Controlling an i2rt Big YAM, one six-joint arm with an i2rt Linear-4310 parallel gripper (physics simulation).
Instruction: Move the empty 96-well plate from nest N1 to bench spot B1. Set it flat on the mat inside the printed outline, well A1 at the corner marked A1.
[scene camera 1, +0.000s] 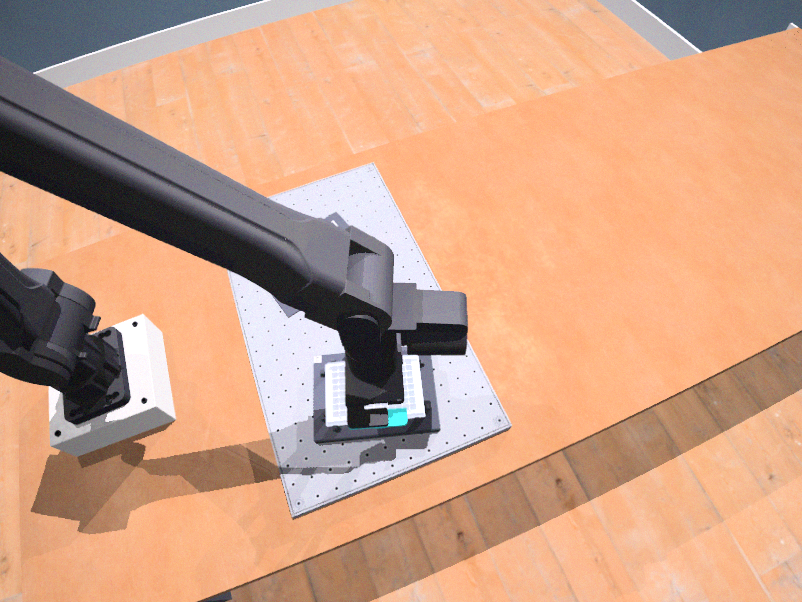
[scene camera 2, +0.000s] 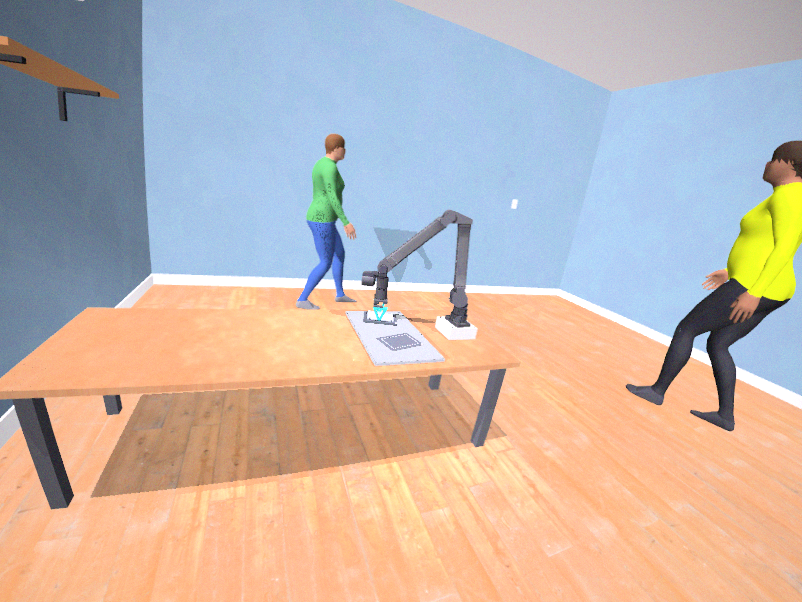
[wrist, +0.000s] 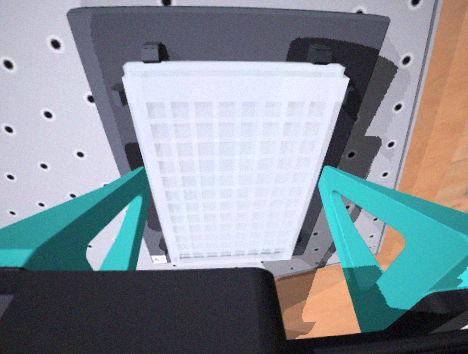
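Seen in the pictures: gripper, fingertip midpoint: (scene camera 1: 378, 391) (scene camera 2: 378, 316) (wrist: 237, 175); arm's base, link origin: (scene camera 1: 97, 376) (scene camera 2: 457, 322).
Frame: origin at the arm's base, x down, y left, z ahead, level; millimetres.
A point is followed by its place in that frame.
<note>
The white 96-well plate (scene camera 1: 414, 388) {x 20, y -188, z 393 mm} (wrist: 232, 150) {x 24, y -171, z 372 mm} sits in the dark grey nest (scene camera 1: 432, 416) {x 34, y -228, z 400 mm} (wrist: 230, 35) {x 34, y -185, z 415 mm}, between its black corner posts. A small A1 label (wrist: 159, 259) {x 34, y -88, z 290 mm} is at the nest's near left corner in the wrist view. My gripper (scene camera 1: 377, 421) (scene camera 2: 380, 313) {x 32, y -168, z 350 mm} (wrist: 237, 175) {x 32, y -168, z 350 mm} is open and points down over the plate, its teal fingertips beside the two long sides; whether they touch is unclear. The dark mat with the printed outline (scene camera 2: 399, 341) {x 44, y 84, z 343 mm} lies on the same board, nearer scene camera 2. In scene camera 1 the arm covers most of it. Its A1 mark is too small to read.
The perforated light grey board (scene camera 1: 479, 424) {x 46, y -260, z 453 mm} (scene camera 2: 388, 356) {x 45, y 203, z 440 mm} (wrist: 30, 90) {x 46, y -91, z 422 mm} lies on the wooden table (scene camera 1: 615, 226) {x 59, y -61, z 820 mm} (scene camera 2: 194, 343) {x 59, y 0, z 1144 mm}. The arm's white base block (scene camera 1: 155, 375) {x 12, y -27, z 75 mm} (scene camera 2: 456, 331) {x 14, y 73, z 47 mm} stands beside it. Two people, in green (scene camera 2: 325, 187) and yellow (scene camera 2: 764, 239), are in the room away from the table.
</note>
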